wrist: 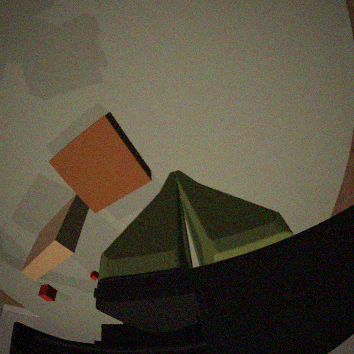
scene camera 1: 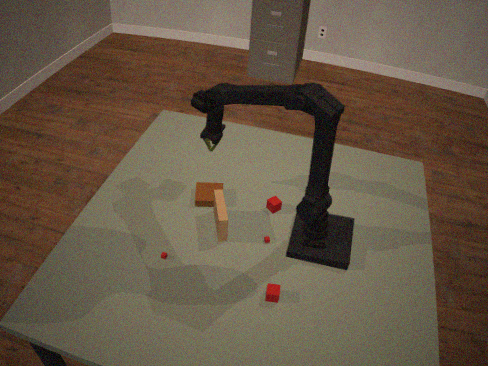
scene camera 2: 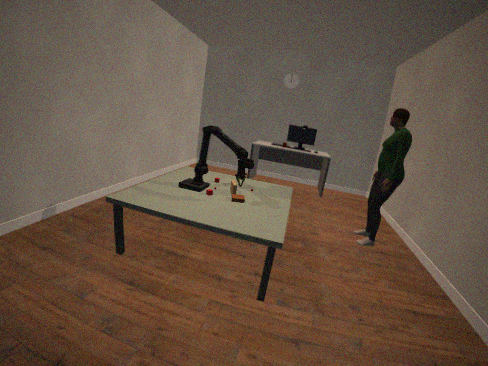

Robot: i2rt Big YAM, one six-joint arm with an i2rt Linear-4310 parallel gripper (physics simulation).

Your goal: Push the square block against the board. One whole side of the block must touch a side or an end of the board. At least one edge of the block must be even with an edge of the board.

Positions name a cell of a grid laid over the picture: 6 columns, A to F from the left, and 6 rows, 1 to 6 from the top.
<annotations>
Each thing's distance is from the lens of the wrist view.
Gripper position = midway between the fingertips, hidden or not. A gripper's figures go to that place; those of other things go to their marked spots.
my gripper (wrist: C4): 0.11 m
tan board (wrist: A5): 0.25 m
square block (wrist: B3): 0.24 m
</annotations>
